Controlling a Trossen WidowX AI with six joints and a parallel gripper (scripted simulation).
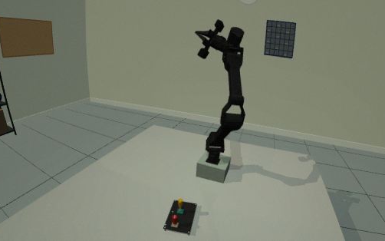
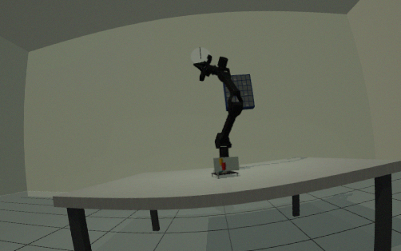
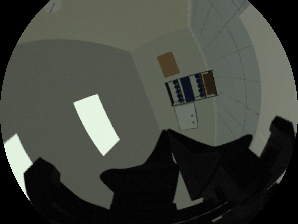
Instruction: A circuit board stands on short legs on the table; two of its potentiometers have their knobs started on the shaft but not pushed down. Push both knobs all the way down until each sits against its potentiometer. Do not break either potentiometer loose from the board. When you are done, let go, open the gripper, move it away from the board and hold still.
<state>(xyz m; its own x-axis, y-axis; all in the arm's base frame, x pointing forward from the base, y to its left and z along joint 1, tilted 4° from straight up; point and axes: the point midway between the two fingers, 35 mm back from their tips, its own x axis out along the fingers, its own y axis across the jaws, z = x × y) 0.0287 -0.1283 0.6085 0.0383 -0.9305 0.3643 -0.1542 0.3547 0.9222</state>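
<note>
The yellow knob lies 630 mm below my gripper tip, 350 mm ahead of it and 120 mm to the left of it. The rest, counted from my gripper tip: red knob 650 mm below, 420 mm ahead, 130 mm to the left.
</note>
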